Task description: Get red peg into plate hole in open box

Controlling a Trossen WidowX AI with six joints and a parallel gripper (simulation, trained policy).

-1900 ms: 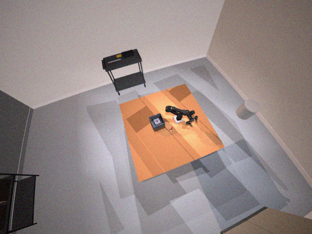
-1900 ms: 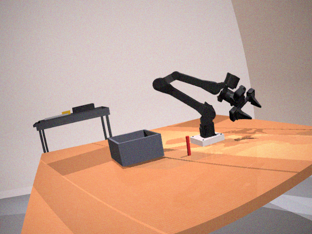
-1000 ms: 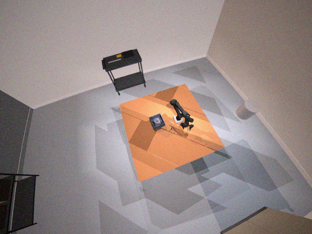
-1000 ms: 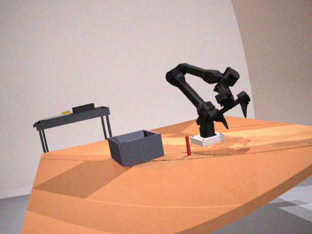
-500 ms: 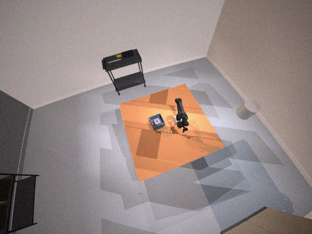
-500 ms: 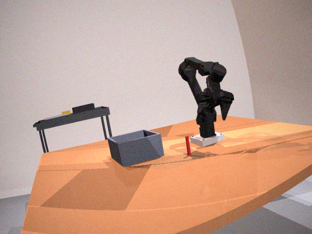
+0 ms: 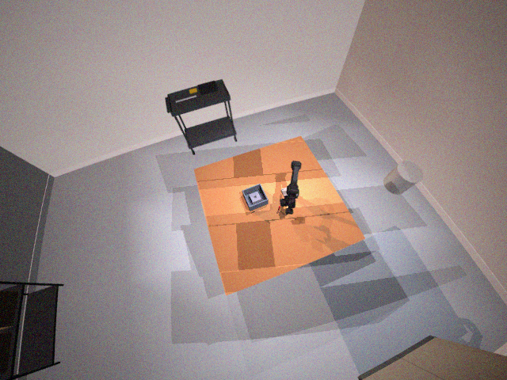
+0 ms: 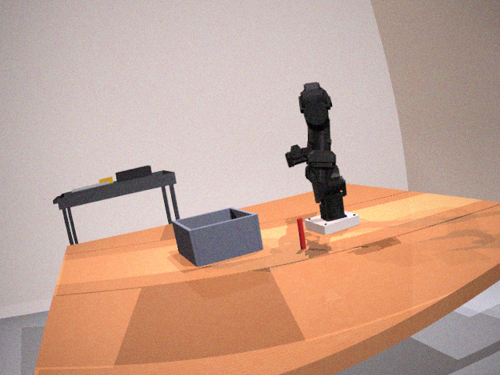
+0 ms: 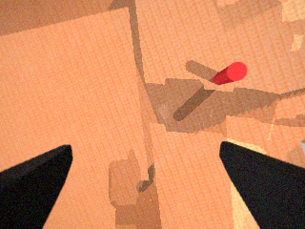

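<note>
The red peg lies 90 mm below my gripper tip, 70 mm to the right of it and 40 mm ahead of it. Also, from my gripper tip: grey box (240 mm ahead, 210 mm to the right, 100 mm below); then plate (240 mm ahead, 210 mm to the right, 80 mm below).
</note>
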